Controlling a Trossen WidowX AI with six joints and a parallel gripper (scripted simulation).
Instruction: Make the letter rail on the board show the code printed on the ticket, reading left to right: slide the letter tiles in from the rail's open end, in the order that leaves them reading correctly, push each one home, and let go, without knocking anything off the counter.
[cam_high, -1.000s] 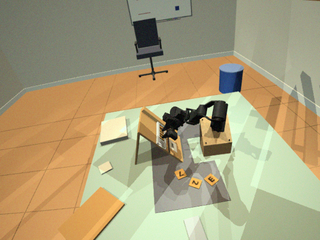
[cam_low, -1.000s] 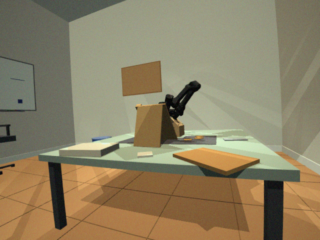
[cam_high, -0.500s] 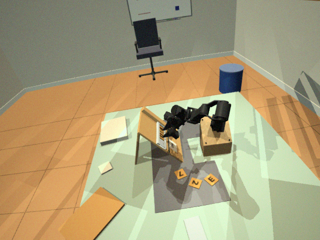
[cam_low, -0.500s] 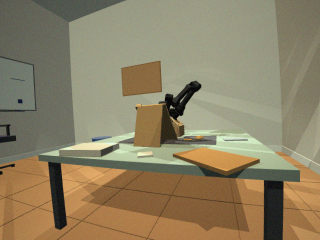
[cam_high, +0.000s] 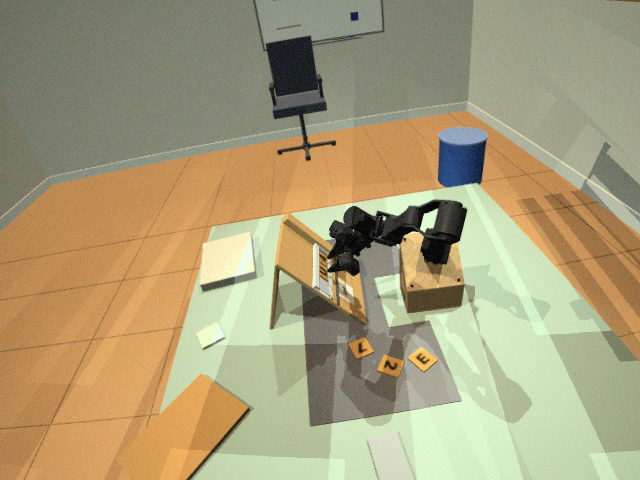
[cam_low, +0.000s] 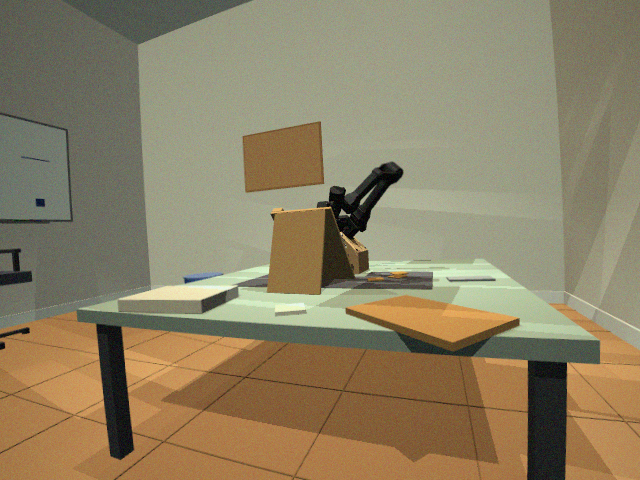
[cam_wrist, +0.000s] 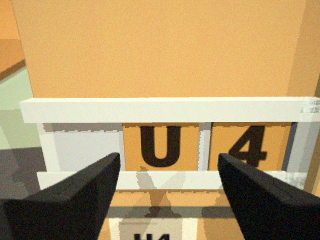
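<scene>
Right now my gripper tip is 10 cm above the white ticket, 4 cm past it and 1 cm to the right of it. From my gripper tip the other things lie so: grey mat 18 cm below, 12 cm behind; then grey slab 52 cm to the left, 17 cm below, 11 cm behind; then cream box 42 cm ahead, 29 cm to the right, 16 cm below.
</scene>
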